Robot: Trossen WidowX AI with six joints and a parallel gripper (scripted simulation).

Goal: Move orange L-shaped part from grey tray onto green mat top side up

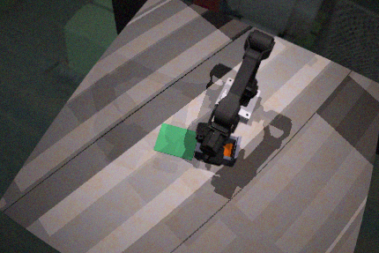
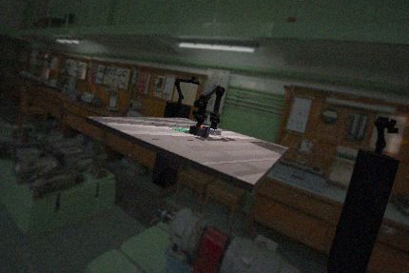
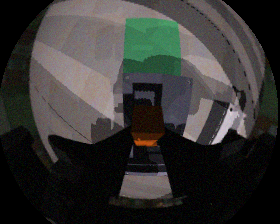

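Now: the green mat 15 cm to the right of my gripper tip, 8 cm below it and 2 cm ahead of it. From my gripper tip the other things lie so: orange L-shaped part (3 cm to the left, 3 cm below, 2 cm behind).
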